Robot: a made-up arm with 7 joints.
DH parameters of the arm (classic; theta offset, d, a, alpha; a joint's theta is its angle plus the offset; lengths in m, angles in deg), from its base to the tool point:
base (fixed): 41.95 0 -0.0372 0
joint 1: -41.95 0.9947 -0.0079 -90
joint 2: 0 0.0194 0.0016 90
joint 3: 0 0.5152 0.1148 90
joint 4: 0 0.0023 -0.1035 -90
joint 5: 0 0.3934 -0.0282 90
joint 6: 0 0.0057 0.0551 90
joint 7: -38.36 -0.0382 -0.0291 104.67
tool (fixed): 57.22 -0.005 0 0
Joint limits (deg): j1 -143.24..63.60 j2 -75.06..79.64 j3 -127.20..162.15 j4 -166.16..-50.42 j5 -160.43..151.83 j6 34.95..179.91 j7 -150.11..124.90
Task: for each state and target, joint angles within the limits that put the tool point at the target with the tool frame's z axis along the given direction. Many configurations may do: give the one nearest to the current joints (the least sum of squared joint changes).
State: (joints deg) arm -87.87 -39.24 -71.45 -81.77 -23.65 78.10 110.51
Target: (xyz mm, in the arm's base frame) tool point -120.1 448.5 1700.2 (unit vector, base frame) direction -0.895 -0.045 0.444
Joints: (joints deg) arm -132.12 -52.69 -50.17 -89.50 -30.61 67.18 112.66
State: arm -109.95 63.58 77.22 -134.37 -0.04 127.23 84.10
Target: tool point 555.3 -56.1 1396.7 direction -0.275 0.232 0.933
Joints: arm -65.00 58.26 110.59 -123.14 -8.24 136.63 58.91
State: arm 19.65 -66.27 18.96 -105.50 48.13 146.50 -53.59
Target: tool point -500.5 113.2 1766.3 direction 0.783 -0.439 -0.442
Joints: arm 22.35 -55.42 42.54 -84.96 25.72 145.59 -100.19
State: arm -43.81 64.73 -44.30 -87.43 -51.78 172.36 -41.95
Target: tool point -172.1 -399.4 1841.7 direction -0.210 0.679 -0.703
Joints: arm -62.67 6.24 -67.98 -61.60 -47.41 152.20 -50.26
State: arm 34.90 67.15 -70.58 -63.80 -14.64 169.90 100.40
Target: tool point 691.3 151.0 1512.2 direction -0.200 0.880 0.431
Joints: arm 26.86 39.15 -42.62 -53.22 -6.79 179.91 98.68
